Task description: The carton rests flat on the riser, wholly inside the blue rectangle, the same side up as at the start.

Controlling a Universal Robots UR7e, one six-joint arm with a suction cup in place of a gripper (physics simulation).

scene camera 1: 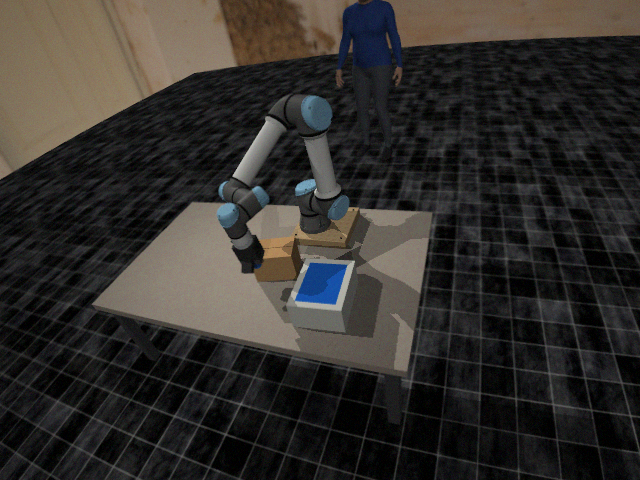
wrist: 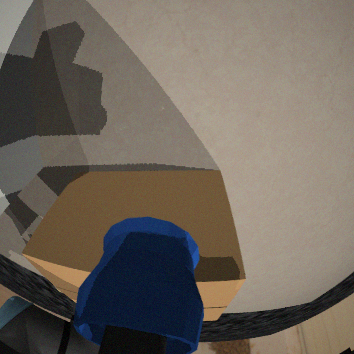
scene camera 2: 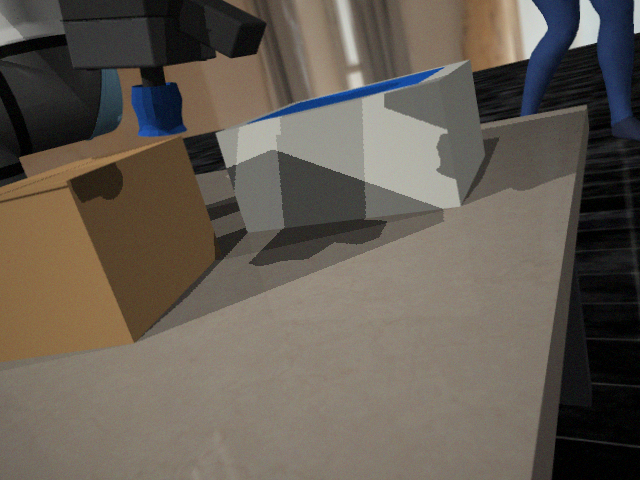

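Pixels of known places: hand, tool point: (scene camera 1: 257, 265) (wrist: 149, 256) (scene camera 2: 162, 131); arm's base, link origin: (scene camera 1: 315, 224).
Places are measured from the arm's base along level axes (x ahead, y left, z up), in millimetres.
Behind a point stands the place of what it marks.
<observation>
The brown carton (scene camera 1: 279, 266) {z 37, x 335, y -99 mm} (scene camera 2: 41, 273) {z 26, x 290, y -222 mm} (wrist: 145, 195) {z 3, x 337, y -140 mm} rests flat on the table, beside the riser and outside the blue rectangle. A seam runs across its top. The pale grey riser (scene camera 1: 316, 318) {z 22, x 596, y 91 mm} (scene camera 2: 323, 175) {z 10, x 450, y 7 mm} stands on the table with the blue rectangle (scene camera 1: 320, 284) {z 78, x 484, y 101 mm} (scene camera 2: 361, 94) {z 78, x 498, y 57 mm} on its top face. My gripper (scene camera 1: 257, 265) (scene camera 2: 161, 133) (wrist: 147, 225), a blue suction cup, is open and holds nothing. It is at the carton's top edge, on the side away from the robot base. Whether its lip touches the carton is not clear. The cup hides part of the carton in the wrist view.
The arm stands on a wooden base plate (scene camera 1: 321, 239) {z -3, x 118, y 45 mm} behind the carton and riser. The table (scene camera 1: 180, 279) {z -42, x 316, y -618 mm} (scene camera 2: 336, 351) {z -42, x 515, y -253 mm} (wrist: 280, 125) {z -42, x 403, y -279 mm} has its right edge beyond the riser. A person (scene camera 1: 370, 41) (scene camera 2: 550, 41) stands on the floor beyond the table.
</observation>
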